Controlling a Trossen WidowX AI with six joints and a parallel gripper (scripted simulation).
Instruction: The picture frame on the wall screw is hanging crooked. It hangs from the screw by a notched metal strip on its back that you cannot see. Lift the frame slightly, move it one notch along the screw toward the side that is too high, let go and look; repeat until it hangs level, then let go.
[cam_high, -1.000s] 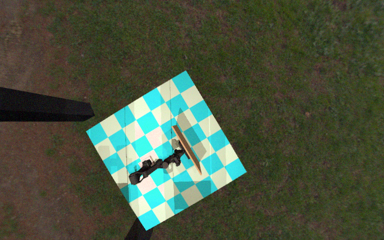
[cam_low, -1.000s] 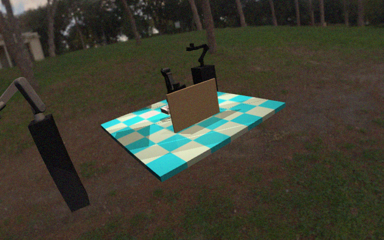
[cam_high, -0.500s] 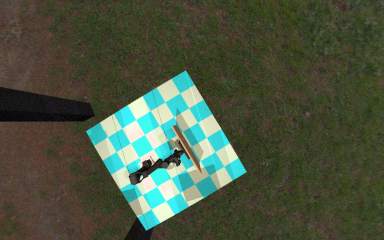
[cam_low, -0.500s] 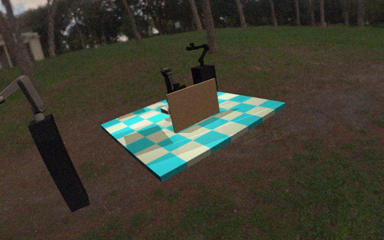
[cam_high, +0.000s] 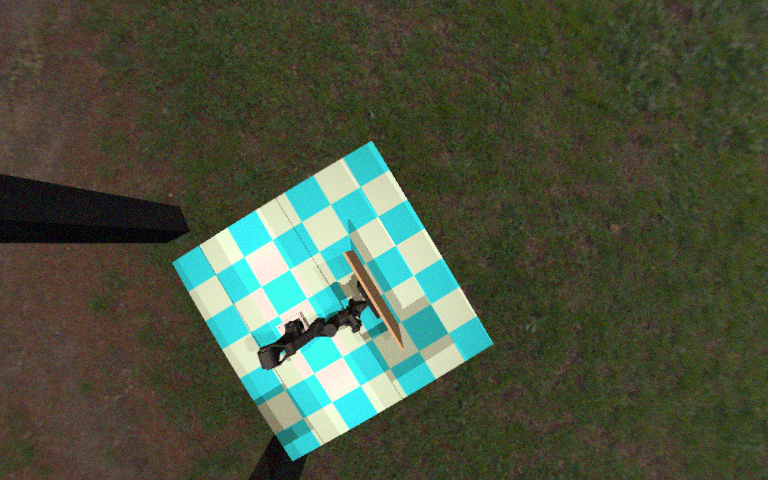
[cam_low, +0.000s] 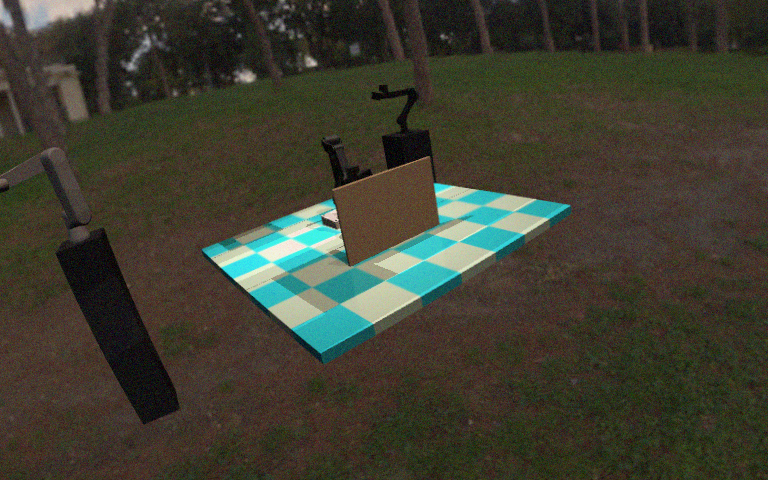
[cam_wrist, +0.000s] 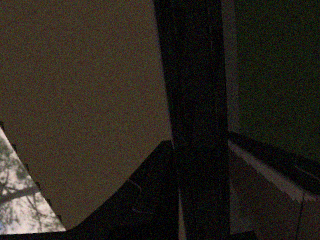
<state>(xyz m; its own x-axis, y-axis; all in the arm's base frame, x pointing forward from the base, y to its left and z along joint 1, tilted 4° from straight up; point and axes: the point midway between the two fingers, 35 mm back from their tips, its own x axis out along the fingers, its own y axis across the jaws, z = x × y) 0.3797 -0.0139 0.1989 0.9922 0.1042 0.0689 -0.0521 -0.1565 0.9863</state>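
The picture frame is 1 cm ahead of my gripper tip, 1 cm to the left of it and 5 cm below it. Also, from my gripper tip: wall panel: 2 cm ahead, 1 cm to the left, 6 cm below.
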